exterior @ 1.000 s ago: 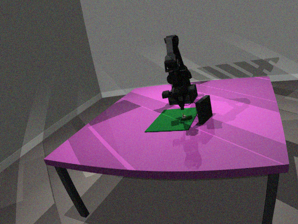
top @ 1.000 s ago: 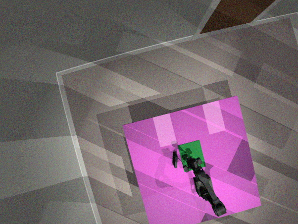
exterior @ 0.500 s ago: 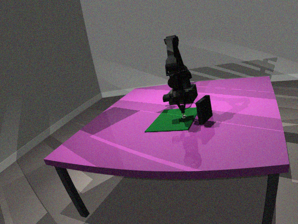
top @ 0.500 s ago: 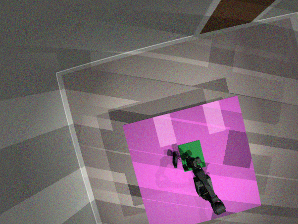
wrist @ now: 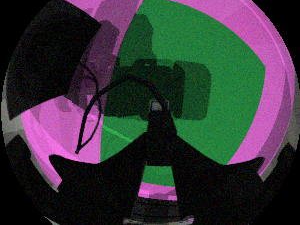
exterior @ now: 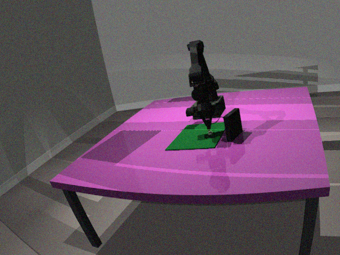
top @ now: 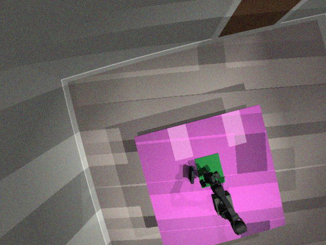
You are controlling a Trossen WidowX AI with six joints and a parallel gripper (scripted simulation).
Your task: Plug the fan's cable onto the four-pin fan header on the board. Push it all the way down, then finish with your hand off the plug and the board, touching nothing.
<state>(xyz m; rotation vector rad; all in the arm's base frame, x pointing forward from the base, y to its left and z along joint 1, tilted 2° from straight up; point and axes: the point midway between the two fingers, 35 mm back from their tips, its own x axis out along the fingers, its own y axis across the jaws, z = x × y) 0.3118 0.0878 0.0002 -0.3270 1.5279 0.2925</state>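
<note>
Now: gripper tip 1 cm below the dark plug and 1 cm short of it. From my gripper tip the other things lie so: black fan (14 cm to the left, 3 cm ahead, 2 cm above); then green board (6 cm below, 5 cm to the right, 2 cm ahead); then fan header (4 cm below, 1 cm ahead).
</note>
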